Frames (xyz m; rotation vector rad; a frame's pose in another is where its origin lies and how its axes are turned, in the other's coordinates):
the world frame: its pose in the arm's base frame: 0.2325 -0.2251 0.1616 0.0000 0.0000 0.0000
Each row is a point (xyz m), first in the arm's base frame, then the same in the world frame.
Working: the arm's base frame: its pose in the world frame: -0.2325 0.2251 -0.1616 0.0000 0.0000 0.0000

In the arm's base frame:
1: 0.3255 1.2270 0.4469
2: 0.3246 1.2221 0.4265
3: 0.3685 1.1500 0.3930
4: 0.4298 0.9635 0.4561
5: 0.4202 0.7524 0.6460
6: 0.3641 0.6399 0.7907
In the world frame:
1: 0.0930 1.4521 0.2853
2: 0.0921 1.4472 0.2649
3: 0.1360 1.3751 0.2314
4: 0.1973 1.1886 0.2945
5: 0.1877 0.9775 0.4844
6: 0.1316 0.8650 0.6291

